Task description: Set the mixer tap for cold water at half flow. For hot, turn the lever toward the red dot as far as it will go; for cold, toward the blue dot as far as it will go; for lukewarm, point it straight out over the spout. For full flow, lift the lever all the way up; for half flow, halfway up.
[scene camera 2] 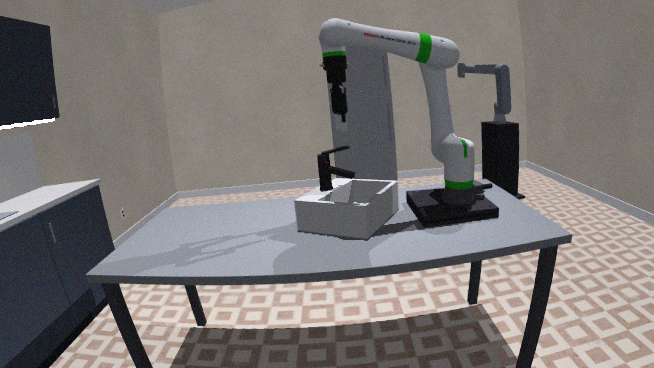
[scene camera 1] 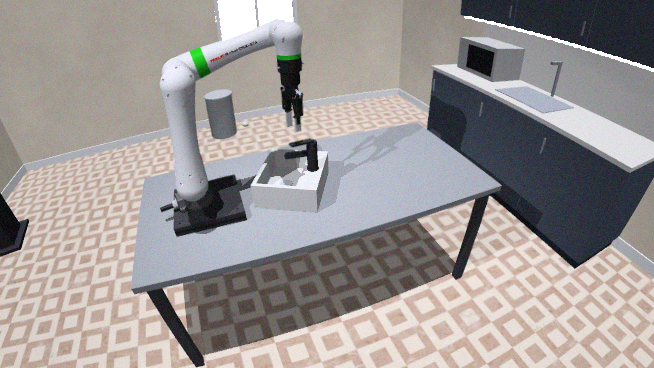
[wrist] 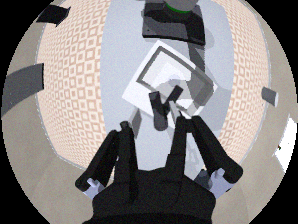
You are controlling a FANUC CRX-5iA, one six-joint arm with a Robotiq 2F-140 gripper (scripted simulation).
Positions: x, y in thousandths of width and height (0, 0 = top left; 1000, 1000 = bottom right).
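Observation:
Scene camera 1 gives me my gripper (scene camera 1: 449, 349) and a basin (scene camera 1: 420, 510). In scene camera 2 there is a mixer tap (scene camera 2: 498, 463), and my gripper (scene camera 2: 522, 355) can be seen there as well. The wrist view shows me the basin (wrist: 562, 306), the mixer tap (wrist: 592, 413) and my gripper (wrist: 522, 493).

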